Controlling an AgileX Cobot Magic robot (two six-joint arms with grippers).
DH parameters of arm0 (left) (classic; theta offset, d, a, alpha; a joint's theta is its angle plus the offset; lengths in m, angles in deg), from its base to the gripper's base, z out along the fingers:
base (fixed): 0 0 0 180
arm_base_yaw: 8.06 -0.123 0 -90
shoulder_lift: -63.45 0 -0.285 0
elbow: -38.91 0 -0.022 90
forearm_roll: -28.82 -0.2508 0 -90
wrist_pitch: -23.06 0 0.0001 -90
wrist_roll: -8.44 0.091 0 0
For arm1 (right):
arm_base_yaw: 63.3 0.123 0 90
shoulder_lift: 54.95 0 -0.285 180
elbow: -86.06 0 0.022 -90
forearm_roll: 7.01 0.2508 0 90
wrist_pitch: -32.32 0 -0.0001 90
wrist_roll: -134.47 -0.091 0 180
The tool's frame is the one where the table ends.
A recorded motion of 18 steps. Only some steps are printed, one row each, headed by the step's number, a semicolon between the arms.
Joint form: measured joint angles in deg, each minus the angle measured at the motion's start. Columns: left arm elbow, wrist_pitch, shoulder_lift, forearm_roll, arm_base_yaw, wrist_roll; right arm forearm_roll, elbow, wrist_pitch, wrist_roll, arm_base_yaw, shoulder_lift.
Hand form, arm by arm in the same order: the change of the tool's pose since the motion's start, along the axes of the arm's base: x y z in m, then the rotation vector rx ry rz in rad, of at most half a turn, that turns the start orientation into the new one. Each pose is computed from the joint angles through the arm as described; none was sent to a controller.
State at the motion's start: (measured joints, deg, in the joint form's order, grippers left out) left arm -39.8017 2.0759 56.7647 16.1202 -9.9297 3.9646; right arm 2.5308 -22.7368 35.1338 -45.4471 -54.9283 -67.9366
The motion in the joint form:
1: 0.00 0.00 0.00 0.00 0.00 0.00; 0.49 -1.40 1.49 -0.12 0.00 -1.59
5: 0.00 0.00 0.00 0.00 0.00 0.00; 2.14 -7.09 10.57 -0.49 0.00 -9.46
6: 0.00 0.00 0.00 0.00 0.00 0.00; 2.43 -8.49 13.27 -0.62 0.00 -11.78
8: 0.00 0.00 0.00 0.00 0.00 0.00; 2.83 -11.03 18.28 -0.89 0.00 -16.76
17: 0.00 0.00 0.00 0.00 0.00 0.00; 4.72 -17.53 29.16 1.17 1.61 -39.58
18: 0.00 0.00 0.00 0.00 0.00 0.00; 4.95 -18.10 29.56 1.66 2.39 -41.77
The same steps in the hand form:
1: 0.0000 0.0000 0.0000 0.0000 0.0000 0.0000; 0.0020 0.0008 0.0042 0.0058 0.0301 0.0053
5: 0.0000 0.0000 0.0000 0.0000 0.0000 0.0000; 0.0141 0.0056 0.0144 0.0100 0.2268 0.0364
6: 0.0000 0.0000 0.0000 0.0000 0.0000 0.0000; 0.0179 0.0072 0.0155 0.0078 0.2895 0.0453
8: 0.0000 0.0000 0.0000 0.0000 0.0000 0.0000; 0.0266 0.0103 0.0158 0.0005 0.4184 0.0609
17: 0.0000 0.0000 0.0000 0.0000 0.0000 0.0000; 0.0709 0.0255 -0.0052 -0.0691 0.8816 0.1336
18: 0.0000 0.0000 0.0000 0.0000 0.0000 0.0000; 0.0752 0.0285 -0.0078 -0.0830 0.9147 0.1510

